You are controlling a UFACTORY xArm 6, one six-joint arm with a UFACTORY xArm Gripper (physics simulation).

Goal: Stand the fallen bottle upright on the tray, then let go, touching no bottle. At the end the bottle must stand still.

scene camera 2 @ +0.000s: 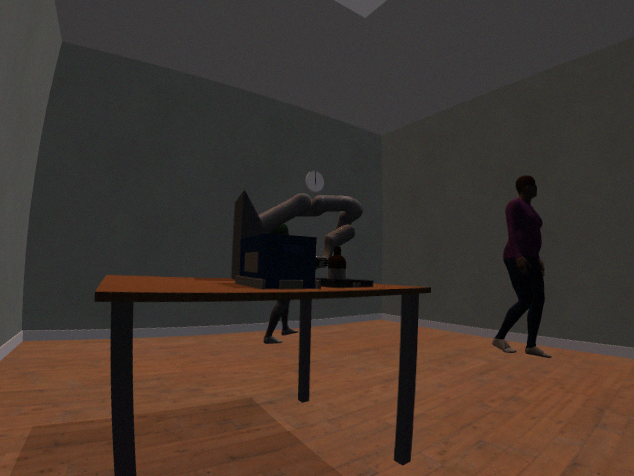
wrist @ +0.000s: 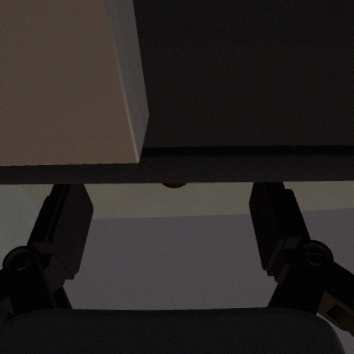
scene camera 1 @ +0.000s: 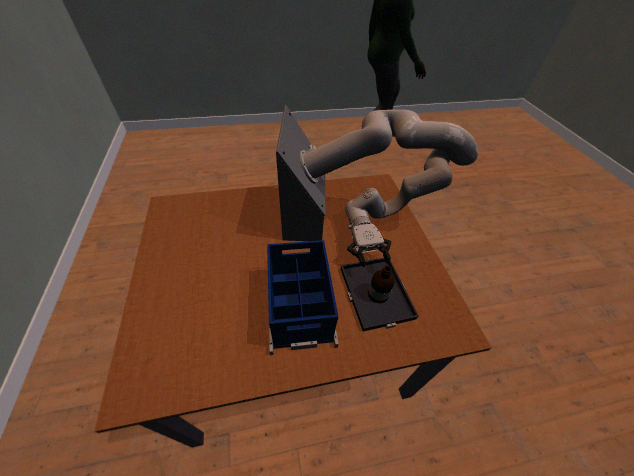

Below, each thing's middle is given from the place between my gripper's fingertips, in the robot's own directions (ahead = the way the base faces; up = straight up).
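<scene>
There is the brown bottle [scene camera 1: 382, 282], and I see that my gripper is 1 cm above it and 7 cm short of it.
</scene>
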